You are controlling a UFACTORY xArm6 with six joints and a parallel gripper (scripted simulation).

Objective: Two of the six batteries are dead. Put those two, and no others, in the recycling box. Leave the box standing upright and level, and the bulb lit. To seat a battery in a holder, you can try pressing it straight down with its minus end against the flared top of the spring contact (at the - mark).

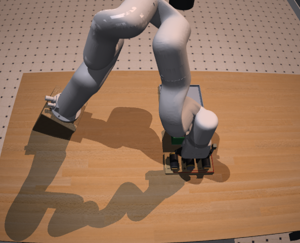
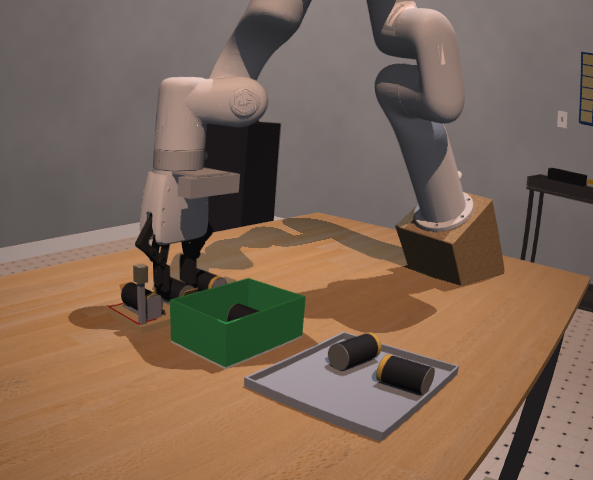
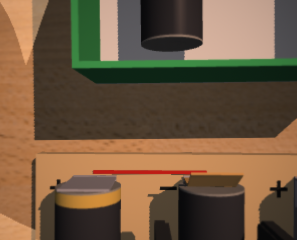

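Right now my hand is 140 mm to the right of the green recycling box, 40 mm above it and 30 mm short of it. The rest, counted from my hand: grey tray (320 mm to the left, 50 mm below, 50 mm ahead).
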